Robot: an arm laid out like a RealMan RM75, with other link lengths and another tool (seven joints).
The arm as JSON. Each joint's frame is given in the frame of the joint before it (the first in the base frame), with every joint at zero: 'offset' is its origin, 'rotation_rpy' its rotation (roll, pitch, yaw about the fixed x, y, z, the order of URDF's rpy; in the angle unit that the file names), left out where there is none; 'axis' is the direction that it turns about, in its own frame. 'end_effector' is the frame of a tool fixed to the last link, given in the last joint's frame.
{
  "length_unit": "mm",
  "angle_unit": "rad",
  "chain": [
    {
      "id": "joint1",
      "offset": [
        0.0,
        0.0,
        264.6
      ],
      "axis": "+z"
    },
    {
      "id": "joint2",
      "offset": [
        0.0,
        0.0,
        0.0
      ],
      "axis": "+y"
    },
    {
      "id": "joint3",
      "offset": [
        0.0,
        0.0,
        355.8
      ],
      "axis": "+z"
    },
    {
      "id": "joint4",
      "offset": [
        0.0,
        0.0,
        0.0
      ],
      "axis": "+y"
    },
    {
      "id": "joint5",
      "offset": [
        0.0,
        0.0,
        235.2
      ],
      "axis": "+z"
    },
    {
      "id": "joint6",
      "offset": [
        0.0,
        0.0,
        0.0
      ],
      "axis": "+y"
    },
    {
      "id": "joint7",
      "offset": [
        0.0,
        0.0,
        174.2
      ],
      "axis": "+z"
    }
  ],
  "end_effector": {
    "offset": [
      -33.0,
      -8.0,
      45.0
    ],
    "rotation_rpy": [
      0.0,
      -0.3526,
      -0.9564
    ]
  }
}
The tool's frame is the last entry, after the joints.
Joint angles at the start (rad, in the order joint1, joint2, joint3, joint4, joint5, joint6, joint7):
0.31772, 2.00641, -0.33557, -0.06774, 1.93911, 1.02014, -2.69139
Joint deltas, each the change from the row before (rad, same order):
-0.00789, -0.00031, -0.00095, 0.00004, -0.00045, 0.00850, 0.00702
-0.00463, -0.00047, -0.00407, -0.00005, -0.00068, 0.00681, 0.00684
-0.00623, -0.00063, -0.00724, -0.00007, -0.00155, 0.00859, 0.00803
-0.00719, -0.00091, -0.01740, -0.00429, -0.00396, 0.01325, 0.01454
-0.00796, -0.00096, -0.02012, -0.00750, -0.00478, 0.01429, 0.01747
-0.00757, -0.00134, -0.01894, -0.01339, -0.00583, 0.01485, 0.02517
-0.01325, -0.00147, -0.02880, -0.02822, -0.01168, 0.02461, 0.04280
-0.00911, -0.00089, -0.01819, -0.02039, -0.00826, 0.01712, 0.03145
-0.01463, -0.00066, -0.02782, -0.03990, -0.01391, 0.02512, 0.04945
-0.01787, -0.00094, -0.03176, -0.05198, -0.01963, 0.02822, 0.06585
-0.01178, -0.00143, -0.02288, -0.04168, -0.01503, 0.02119, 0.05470
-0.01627, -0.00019, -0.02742, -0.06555, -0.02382, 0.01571, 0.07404
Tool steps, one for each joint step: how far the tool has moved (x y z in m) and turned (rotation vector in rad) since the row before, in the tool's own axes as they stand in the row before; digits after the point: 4 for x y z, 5 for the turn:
0.0008, 0.0003, -0.0043, 0.00433, -0.00032, 0.00619
-0.0002, 0.0004, -0.0022, 0.00096, -0.00356, 0.00472
-0.0004, 0.0010, -0.0028, -0.00151, -0.00537, 0.00494
-0.0020, 0.0012, -0.0022, -0.00727, -0.01460, 0.00398
-0.0022, 0.0009, -0.0023, -0.00854, -0.01674, 0.00345
-0.0020, -0.0013, -0.0018, -0.00468, -0.01821, 0.00506
-0.0035, -0.0033, -0.0030, -0.00730, -0.03042, 0.00588
-0.0026, -0.0024, -0.0020, -0.00407, -0.02089, 0.00621
-0.0043, -0.0051, -0.0026, -0.00797, -0.03269, 0.00471
-0.0054, -0.0061, -0.0028, -0.01228, -0.03829, 0.01032
-0.0046, -0.0055, -0.0009, -0.00943, -0.03028, 0.01087
-0.0048, -0.0078, -0.0010, -0.01768, -0.02877, 0.01028

